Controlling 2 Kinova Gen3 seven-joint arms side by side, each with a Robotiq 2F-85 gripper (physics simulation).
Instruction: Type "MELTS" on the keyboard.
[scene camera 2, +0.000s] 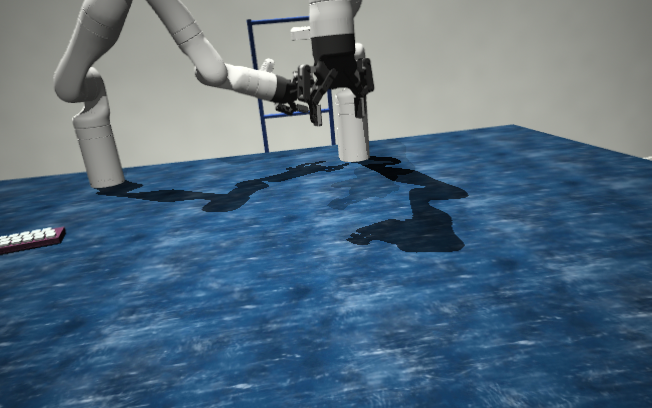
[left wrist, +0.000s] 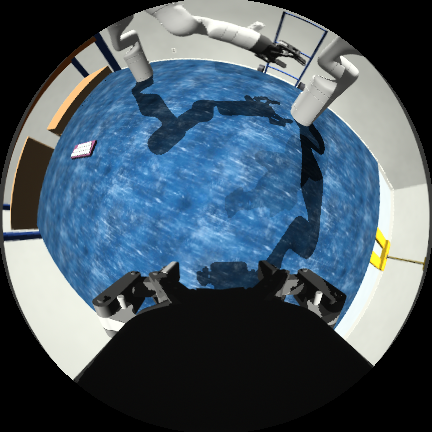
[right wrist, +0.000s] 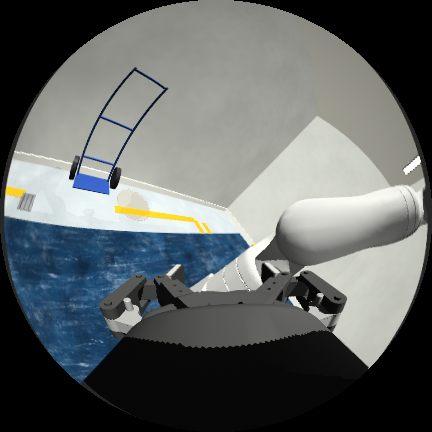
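Seen in the pictures: left gripper, fingertip midpoint: (scene camera 2: 339, 121) (left wrist: 218, 270); right gripper, fingertip midpoint: (left wrist: 294, 64) (right wrist: 222, 273); left arm's base at its link origin: (scene camera 2: 354, 158) (left wrist: 300, 116); right arm's base at its link origin: (scene camera 2: 108, 183) (left wrist: 144, 76).
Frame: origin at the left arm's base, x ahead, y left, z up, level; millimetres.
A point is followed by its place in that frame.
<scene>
The keyboard (scene camera 2: 32, 241) @(x 119, y -842, z 14 mm) (left wrist: 83, 149) @(x 93, y -853, z 19 mm), with white keys in a dark red case, lies on the blue table top (scene camera 2: 300, 310) @(x 655, y -534, z 0 mm) at the left edge of the scene view, where part of it is cut off. It looks small in the left wrist view, and its letters cannot be read. My left gripper (scene camera 2: 338, 112) @(x 428, y -311, z 195 mm) (left wrist: 218, 270) @(x 428, y -311, z 195 mm) is open and empty, pointing down high above the table, far to the right of the keyboard. My right gripper (scene camera 2: 296, 100) is open and empty, held sideways above the table, partly hidden behind the left gripper in the scene view. The keyboard does not show in the right wrist view.
The left arm's base (scene camera 2: 352, 140) @(x 36, y -28, z 65 mm) (left wrist: 312, 102) @(x 36, y -28, z 116 mm) and the right arm's base (scene camera 2: 105, 160) @(x -285, y -662, z 76 mm) (left wrist: 137, 65) @(x -288, y -652, z 107 mm) stand on the table. A blue hand truck (scene camera 2: 251, 65) (right wrist: 91, 183) stands behind the table. Brown panels (left wrist: 31, 185) stand past the table's left edge in the left wrist view.
</scene>
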